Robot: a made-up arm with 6 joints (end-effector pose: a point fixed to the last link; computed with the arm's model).
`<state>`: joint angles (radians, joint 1 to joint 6).
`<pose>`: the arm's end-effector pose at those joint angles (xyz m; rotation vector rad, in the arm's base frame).
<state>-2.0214 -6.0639 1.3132 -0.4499 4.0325 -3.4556</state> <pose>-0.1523 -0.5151 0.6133 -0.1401 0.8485 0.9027</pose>
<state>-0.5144 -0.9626 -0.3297 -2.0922 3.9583 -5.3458</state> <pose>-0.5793 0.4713 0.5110 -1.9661 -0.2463 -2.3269</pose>
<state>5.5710 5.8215 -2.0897 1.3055 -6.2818 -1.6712</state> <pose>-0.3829 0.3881 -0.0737 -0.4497 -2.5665 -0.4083</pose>
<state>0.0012 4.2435 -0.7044 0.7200 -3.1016 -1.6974</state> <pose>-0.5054 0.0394 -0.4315 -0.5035 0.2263 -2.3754</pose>
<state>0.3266 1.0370 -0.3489 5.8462 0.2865 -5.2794</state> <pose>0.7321 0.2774 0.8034 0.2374 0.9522 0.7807</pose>
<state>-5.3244 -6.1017 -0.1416 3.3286 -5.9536 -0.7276</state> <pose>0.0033 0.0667 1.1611 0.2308 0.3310 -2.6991</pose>
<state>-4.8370 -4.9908 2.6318 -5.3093 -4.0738 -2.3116</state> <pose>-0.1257 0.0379 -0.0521 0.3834 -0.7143 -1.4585</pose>
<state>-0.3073 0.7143 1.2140 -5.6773 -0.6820 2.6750</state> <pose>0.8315 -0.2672 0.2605 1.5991 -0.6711 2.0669</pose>
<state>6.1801 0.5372 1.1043 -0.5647 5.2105 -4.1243</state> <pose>0.8059 0.0215 0.5133 0.3058 0.8632 1.8138</pose>
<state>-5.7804 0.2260 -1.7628 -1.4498 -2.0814 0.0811</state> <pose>-0.4051 -0.0452 0.5071 -0.0689 -2.3303 -2.0621</pose>
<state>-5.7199 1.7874 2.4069 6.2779 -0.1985 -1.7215</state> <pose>-0.1664 -0.0536 -0.3146 2.1511 -0.9763 -0.5918</pose>
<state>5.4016 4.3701 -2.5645 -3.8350 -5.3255 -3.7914</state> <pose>0.2331 -0.1082 -0.0766 -0.6721 0.9911 -1.5003</pose>
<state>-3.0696 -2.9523 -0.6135 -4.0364 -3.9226 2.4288</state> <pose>-0.1484 -0.1256 -0.6469 0.1637 0.8716 -2.8909</pose>
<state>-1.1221 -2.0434 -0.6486 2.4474 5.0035 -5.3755</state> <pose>-0.3299 0.6021 -0.5314 1.7753 -1.0719 -2.1980</pose>
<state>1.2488 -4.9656 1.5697 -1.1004 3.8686 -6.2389</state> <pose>0.0540 0.5418 -0.1910 -0.8058 0.0635 2.2110</pose>
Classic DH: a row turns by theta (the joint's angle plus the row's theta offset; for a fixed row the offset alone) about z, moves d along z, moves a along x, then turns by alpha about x. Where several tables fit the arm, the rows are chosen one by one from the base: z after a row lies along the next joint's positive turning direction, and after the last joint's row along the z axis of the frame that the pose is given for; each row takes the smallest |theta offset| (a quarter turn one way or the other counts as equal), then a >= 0, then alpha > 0; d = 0 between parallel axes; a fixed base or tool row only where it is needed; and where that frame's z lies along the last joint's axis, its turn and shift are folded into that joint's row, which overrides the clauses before.
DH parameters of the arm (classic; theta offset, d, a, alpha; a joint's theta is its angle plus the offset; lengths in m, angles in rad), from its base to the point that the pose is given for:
joint 1: 0 0.1178 0 -1.5708
joint 2: -1.5708 0 0.3972 0
joint 3: 1.5708 0.0434 0 1.5708
joint 4: 0 0.5289 0 -1.5708
joint 5: 0 0 0 1.5708
joint 6: 0 0.1296 0 0

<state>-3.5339 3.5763 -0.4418 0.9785 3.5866 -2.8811</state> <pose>0.1242 -0.0483 -0.6541 -0.3422 -0.3137 -1.0902</pose>
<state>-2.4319 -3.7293 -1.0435 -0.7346 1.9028 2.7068</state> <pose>-0.5649 -0.4342 -0.2741 -1.3241 2.4431 1.0973</pose>
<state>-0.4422 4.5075 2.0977 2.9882 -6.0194 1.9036</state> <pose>-0.1723 0.1353 0.6680 -0.0730 0.0420 -1.8262</pose>
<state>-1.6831 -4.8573 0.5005 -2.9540 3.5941 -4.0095</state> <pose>-0.0316 -0.7615 -0.0206 -0.7642 -2.0281 -1.9539</pose>
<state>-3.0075 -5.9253 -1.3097 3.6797 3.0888 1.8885</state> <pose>0.1933 -0.0142 0.7168 -1.3561 -1.9197 0.7506</pose>
